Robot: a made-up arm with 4 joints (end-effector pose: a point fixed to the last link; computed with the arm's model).
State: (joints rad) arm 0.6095 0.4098 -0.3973 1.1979
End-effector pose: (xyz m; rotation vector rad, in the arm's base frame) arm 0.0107 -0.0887 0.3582 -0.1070 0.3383 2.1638
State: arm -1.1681 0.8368 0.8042 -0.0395
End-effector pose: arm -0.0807 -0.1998 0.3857 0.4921 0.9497 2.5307
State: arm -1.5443 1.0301 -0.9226 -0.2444
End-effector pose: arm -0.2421 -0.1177 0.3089 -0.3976 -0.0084 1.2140
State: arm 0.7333 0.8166 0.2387 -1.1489
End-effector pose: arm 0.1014 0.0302 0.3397 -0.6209 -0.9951 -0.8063
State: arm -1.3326 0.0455 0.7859 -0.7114
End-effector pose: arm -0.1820 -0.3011 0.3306 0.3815 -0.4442 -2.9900
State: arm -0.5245 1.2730 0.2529 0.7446
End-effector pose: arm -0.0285 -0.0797 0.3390 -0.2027 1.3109 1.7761
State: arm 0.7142 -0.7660 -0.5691 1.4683
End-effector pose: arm 0.0984 -0.2104 0.2931 1.0828 -0.1999 1.3929
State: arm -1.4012 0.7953 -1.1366 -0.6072
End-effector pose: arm -0.2820 -0.1446 0.2603 -0.6438 -0.1399 1.4840
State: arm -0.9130 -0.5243 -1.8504 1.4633
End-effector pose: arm -0.2056 -0.2653 0.1829 1.0193 -1.5920 -0.8940
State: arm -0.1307 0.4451 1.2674 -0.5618
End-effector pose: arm 0.0583 -0.0969 0.3629 -0.5496 -1.0649 -1.3701
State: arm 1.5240 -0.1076 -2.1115 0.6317
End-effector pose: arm 0.0435 -0.1215 0.3069 0.6548 -0.0272 1.6028
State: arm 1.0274 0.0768 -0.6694 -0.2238
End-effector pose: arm 0.1211 -0.1797 0.3353 -0.5175 -0.1585 -2.5875
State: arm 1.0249 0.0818 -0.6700 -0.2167
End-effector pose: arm 0.1199 -0.1794 0.3361 -0.5136 -0.1637 -2.5961
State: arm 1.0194 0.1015 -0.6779 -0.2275
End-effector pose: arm 0.1186 -0.1788 0.3386 -0.4954 -0.1761 -2.5931
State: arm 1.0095 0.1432 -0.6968 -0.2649
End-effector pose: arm 0.1169 -0.1778 0.3433 -0.4566 -0.1996 -2.5723
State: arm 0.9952 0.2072 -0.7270 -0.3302
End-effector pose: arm 0.1147 -0.1762 0.3503 -0.3989 -0.2356 -2.5312
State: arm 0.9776 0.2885 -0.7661 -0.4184
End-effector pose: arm 0.1119 -0.1736 0.3592 -0.3298 -0.2828 -2.4709
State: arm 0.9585 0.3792 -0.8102 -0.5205
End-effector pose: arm 0.1086 -0.1698 0.3690 -0.2588 -0.3380 -2.3960
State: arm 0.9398 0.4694 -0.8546 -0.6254
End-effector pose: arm 0.1049 -0.1652 0.3787 -0.1950 -0.3953 -2.3144
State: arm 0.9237 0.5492 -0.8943 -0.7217
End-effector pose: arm 0.1014 -0.1603 0.3870 -0.1446 -0.4479 -2.2357
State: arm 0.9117 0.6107 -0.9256 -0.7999
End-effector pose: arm 0.0985 -0.1558 0.3934 -0.1100 -0.4891 -2.1694
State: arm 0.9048 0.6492 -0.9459 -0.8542
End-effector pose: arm 0.0971 -0.1527 0.3972 -0.0908 -0.5148 -2.1218
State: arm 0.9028 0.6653 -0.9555 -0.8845
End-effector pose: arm 0.0970 -0.1511 0.3988 -0.0842 -0.5246 -2.0943
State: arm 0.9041 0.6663 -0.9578 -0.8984
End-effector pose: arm 0.0981 -0.1507 0.3989 -0.0854 -0.5236 -2.0807
